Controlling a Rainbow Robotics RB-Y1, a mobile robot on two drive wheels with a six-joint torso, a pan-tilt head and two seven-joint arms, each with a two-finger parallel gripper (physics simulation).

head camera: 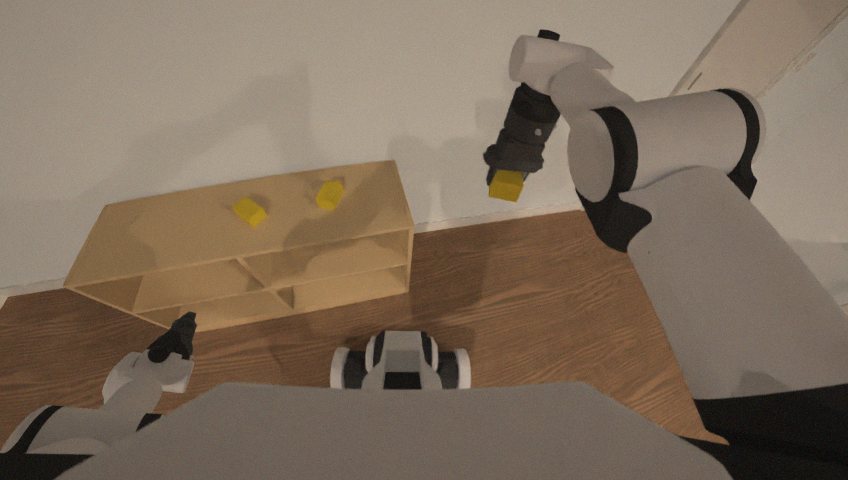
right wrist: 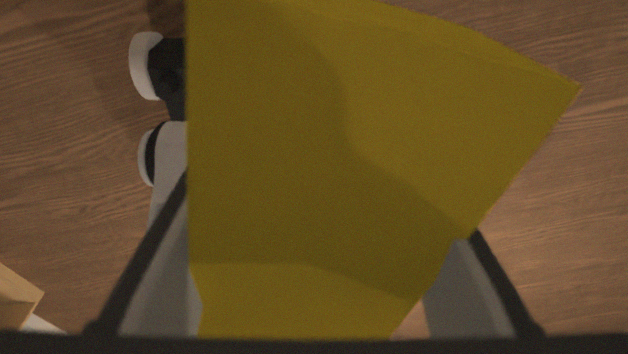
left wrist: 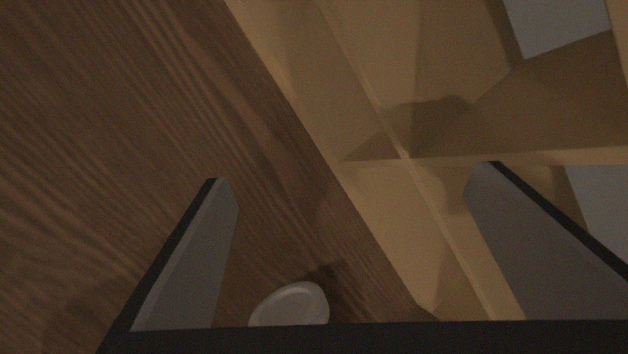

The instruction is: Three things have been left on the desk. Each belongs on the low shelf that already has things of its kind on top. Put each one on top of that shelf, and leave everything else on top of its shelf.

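Note:
My right gripper (head camera: 505, 178) is shut on a yellow block (head camera: 506, 186) (right wrist: 310, 150), which fills much of the right wrist view. It is held in the air to the right of the low wooden shelf (head camera: 172, 228), in front of the wall. Two more yellow blocks lie on top of that shelf, one block (head camera: 249, 211) near the middle and another block (head camera: 329, 195) farther right. My left gripper (head camera: 191, 318) (left wrist: 347, 186) is open and empty, low in front of the shelf's left part. The desk does not show in these views.
The shelf's open compartments (left wrist: 380, 200) face the robot's base (head camera: 401, 359). The wall (head camera: 178, 89) stands behind the shelf, and a door-like panel (head camera: 767, 41) shows at the upper right. A wooden corner (right wrist: 20, 290) shows at the lower left of the right wrist view. Wooden floor (head camera: 523, 297) surrounds the base.

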